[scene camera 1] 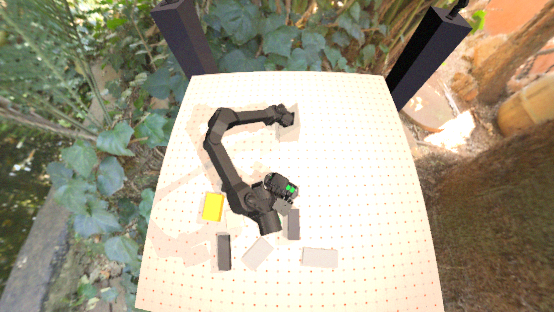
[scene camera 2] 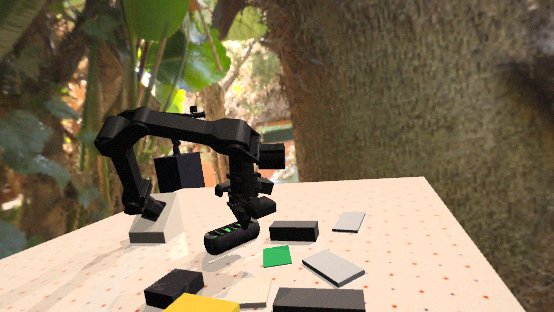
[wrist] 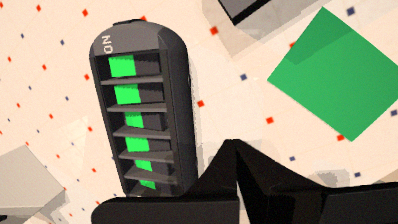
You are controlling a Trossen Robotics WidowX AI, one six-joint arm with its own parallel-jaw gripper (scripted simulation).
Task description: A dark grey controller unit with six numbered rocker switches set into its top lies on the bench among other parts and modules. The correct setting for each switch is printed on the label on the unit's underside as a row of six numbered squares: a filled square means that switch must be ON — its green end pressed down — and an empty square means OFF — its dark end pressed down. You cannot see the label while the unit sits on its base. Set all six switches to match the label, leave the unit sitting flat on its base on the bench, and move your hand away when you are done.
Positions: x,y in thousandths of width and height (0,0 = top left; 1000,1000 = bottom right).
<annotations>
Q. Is my gripper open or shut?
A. Shut.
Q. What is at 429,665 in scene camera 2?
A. My gripper.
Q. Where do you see a dark block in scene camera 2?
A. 550,742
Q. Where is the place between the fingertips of my gripper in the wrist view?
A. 582,654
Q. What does my gripper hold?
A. Nothing.
</annotations>
